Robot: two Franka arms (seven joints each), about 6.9 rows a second.
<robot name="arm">
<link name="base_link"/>
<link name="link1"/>
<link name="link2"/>
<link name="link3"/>
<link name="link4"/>
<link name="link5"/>
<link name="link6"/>
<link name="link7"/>
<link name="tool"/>
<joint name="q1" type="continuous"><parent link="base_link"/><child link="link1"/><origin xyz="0.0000 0.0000 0.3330" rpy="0.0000 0.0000 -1.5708"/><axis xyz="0 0 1"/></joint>
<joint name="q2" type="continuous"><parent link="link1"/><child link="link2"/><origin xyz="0.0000 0.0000 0.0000" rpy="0.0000 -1.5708 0.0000"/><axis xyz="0 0 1"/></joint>
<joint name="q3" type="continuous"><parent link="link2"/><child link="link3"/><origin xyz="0.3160 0.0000 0.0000" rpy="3.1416 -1.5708 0.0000"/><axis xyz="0 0 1"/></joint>
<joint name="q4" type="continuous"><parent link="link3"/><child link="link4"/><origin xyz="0.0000 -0.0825 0.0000" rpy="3.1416 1.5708 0.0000"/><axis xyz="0 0 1"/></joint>
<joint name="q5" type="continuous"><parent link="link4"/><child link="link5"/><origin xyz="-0.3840 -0.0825 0.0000" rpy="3.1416 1.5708 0.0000"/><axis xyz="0 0 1"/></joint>
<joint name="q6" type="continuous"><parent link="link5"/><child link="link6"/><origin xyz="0.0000 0.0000 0.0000" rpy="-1.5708 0.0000 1.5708"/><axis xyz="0 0 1"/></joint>
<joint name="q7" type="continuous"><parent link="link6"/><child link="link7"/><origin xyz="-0.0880 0.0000 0.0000" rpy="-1.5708 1.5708 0.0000"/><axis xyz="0 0 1"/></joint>
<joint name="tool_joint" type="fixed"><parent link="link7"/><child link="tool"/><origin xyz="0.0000 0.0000 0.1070" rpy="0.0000 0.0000 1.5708"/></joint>
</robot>
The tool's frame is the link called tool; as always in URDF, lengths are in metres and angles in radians. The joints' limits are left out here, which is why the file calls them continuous.
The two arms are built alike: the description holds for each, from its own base.
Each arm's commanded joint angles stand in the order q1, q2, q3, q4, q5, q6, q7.
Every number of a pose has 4 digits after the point.
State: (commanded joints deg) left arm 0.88 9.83 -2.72 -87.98 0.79 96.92 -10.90; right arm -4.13 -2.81 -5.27 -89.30 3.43 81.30 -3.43
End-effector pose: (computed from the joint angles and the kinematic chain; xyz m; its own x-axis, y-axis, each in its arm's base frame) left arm 0.6130 -0.0162 0.5516 0.9876 0.1564 -0.0140 0.1563 -0.9877 -0.0084; right arm 0.5171 -0.0797 0.6441 0.9918 -0.0940 -0.0864 -0.1001 -0.9925 -0.0695
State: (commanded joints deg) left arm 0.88 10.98 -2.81 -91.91 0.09 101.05 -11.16; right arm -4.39 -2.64 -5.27 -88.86 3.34 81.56 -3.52
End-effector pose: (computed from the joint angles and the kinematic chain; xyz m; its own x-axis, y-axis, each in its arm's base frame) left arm 0.6181 -0.0185 0.5126 0.9865 0.1607 -0.0328 0.1608 -0.9870 0.0015; right arm 0.5182 -0.0825 0.6464 0.9922 -0.0977 -0.0772 -0.1029 -0.9924 -0.0672
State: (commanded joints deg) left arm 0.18 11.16 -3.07 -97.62 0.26 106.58 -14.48; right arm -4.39 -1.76 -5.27 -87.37 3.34 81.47 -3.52
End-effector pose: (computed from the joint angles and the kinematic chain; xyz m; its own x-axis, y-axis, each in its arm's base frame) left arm 0.6153 -0.0287 0.4714 0.9790 0.2003 -0.0384 0.2003 -0.9797 -0.0036; right arm 0.5229 -0.0829 0.6501 0.9929 -0.0979 -0.0682 -0.1023 -0.9926 -0.0652
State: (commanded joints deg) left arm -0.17 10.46 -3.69 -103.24 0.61 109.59 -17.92; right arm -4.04 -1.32 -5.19 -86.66 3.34 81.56 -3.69
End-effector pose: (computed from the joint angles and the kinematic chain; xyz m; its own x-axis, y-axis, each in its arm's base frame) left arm 0.6021 -0.0380 0.4371 0.9684 0.2398 -0.0684 0.2390 -0.9708 -0.0201; right arm 0.5261 -0.0791 0.6518 0.9942 -0.0877 -0.0618 -0.0916 -0.9937 -0.0642
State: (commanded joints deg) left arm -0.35 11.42 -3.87 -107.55 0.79 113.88 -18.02; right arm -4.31 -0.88 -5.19 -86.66 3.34 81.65 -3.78
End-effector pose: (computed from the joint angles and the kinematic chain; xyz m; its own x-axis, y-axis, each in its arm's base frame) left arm 0.5960 -0.0415 0.3985 0.9687 0.2335 -0.0843 0.2321 -0.9723 -0.0260; right arm 0.5283 -0.0818 0.6479 0.9936 -0.0909 -0.0678 -0.0953 -0.9934 -0.0641
